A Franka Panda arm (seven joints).
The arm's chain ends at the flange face. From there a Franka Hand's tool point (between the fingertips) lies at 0.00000 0.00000 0.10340 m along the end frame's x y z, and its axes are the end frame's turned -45 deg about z.
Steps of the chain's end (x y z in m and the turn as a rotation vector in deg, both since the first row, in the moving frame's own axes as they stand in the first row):
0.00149 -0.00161 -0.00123 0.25 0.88 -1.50
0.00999 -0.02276 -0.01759 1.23 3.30 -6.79
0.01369 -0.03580 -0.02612 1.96 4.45 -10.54
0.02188 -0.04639 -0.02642 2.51 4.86 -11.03
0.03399 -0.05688 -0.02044 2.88 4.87 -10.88
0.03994 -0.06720 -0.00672 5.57 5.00 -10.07
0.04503 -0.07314 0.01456 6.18 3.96 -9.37
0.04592 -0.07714 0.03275 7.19 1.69 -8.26
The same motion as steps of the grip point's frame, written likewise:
0.00364 0.00070 -0.00124 -0.45 0.80 -1.50
0.02908 -0.00674 -0.01779 -1.46 3.20 -6.79
0.04341 -0.01323 -0.02649 -1.76 4.53 -10.54
0.05789 -0.01526 -0.02689 -1.66 5.21 -11.03
0.07431 -0.01460 -0.02094 -1.41 5.48 -10.88
0.08908 -0.02118 -0.00760 0.40 7.47 -10.07
0.09617 -0.02374 0.01371 1.57 7.17 -9.37
0.09777 -0.02986 0.03189 3.89 6.28 -8.26

